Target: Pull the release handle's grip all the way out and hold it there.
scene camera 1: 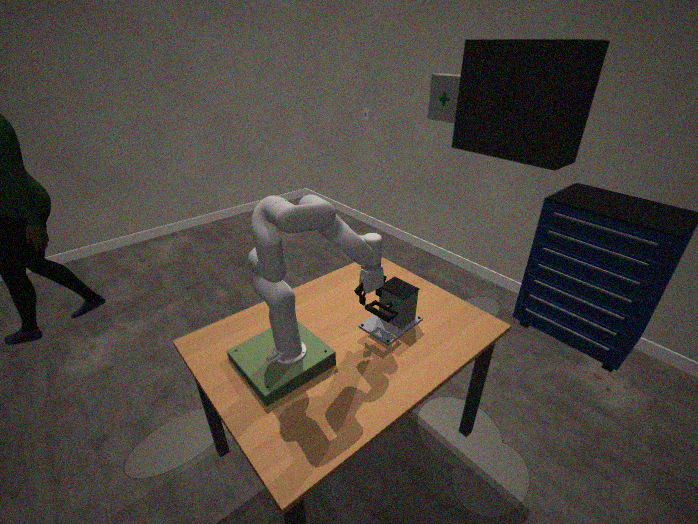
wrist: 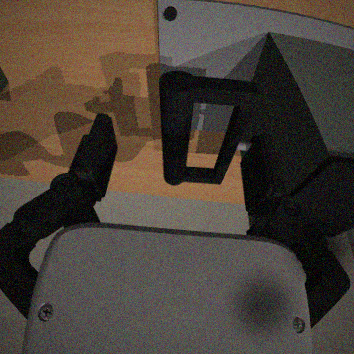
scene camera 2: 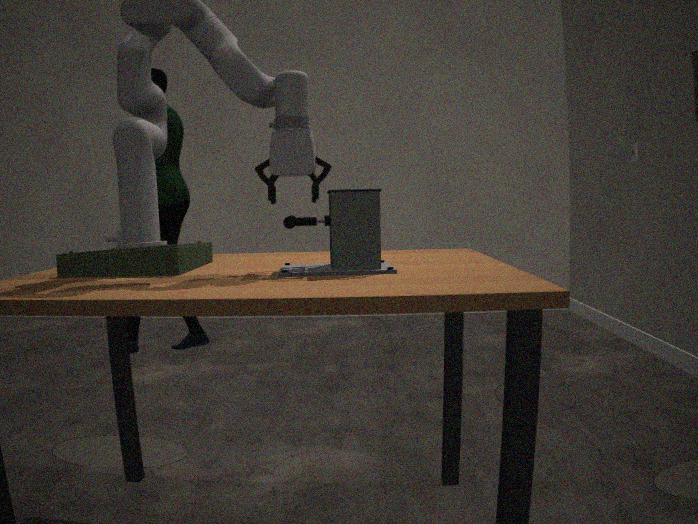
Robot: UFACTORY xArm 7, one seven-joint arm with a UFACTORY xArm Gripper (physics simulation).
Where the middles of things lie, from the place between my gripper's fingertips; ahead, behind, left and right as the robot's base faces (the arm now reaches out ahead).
Scene:
Right now my hand is 14 cm above the base plate [scene camera 2: 321, 269], 9 cm short of it and 5 cm to the left of it.

